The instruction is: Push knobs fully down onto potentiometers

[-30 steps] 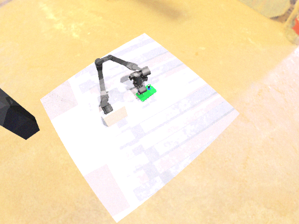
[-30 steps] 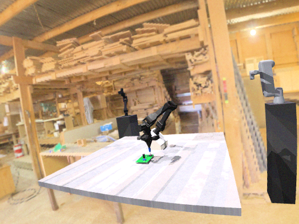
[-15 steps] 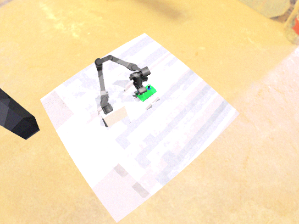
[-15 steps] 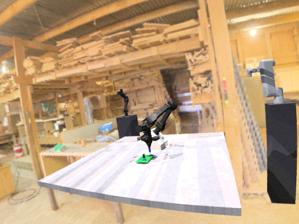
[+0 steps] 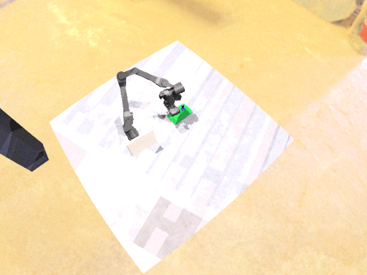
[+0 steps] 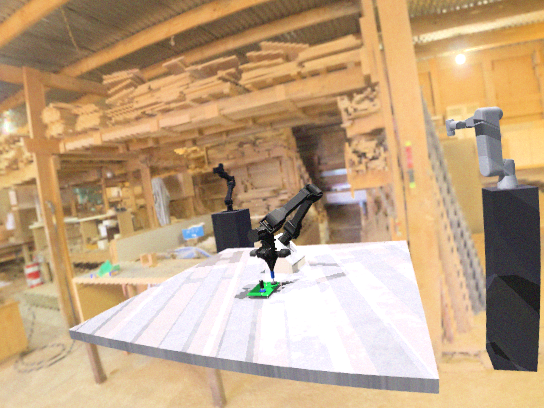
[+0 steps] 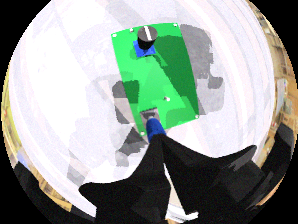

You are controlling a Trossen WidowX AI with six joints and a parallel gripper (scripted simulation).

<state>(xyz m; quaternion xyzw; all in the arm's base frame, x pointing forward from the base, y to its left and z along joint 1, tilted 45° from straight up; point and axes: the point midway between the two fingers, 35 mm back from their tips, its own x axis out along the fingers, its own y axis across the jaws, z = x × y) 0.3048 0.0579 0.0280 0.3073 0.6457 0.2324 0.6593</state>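
My gripper tip is 10 cm short of the black knob, 2 cm above it and 1 cm to the left of it. From my gripper tip the other things lie so: blue knob (1 cm below).
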